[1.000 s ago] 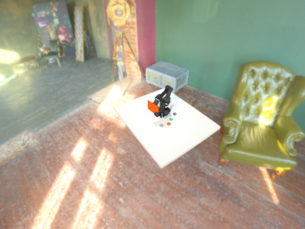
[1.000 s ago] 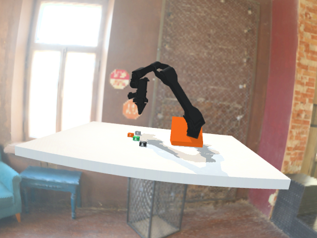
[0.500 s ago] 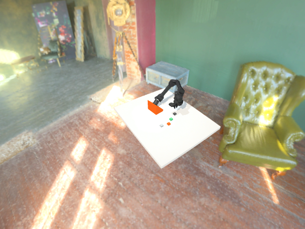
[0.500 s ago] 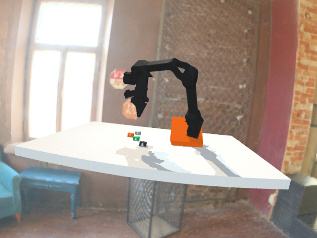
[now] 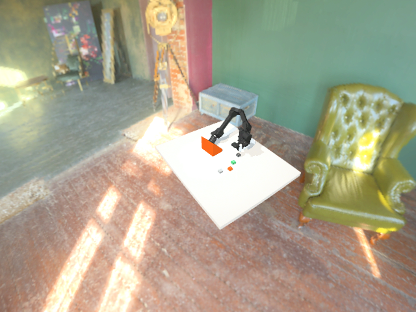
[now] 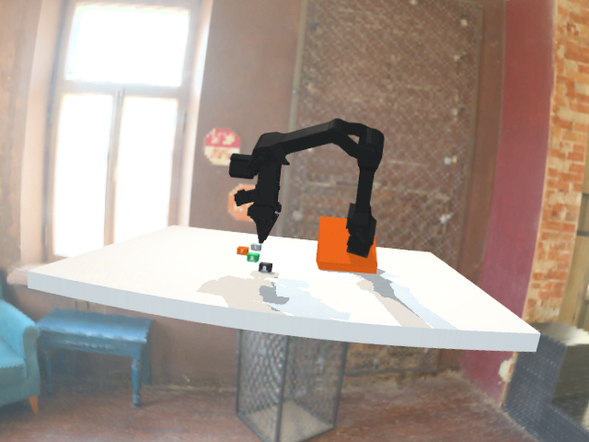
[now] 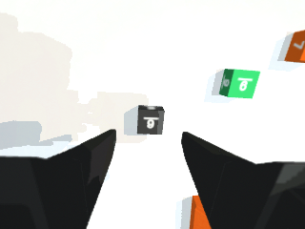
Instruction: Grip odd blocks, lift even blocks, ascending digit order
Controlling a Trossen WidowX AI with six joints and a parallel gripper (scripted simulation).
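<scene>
The black block lies 10 mm behind my gripper tip, 10 mm to the right of it and 70 mm below it. Also, from my gripper tip: grey block (90 mm ahead, 260 mm to the right, 70 mm below); orange block (110 mm ahead, 170 mm to the right, 70 mm below); green block (50 mm ahead, 100 mm to the right, 70 mm below).
</scene>
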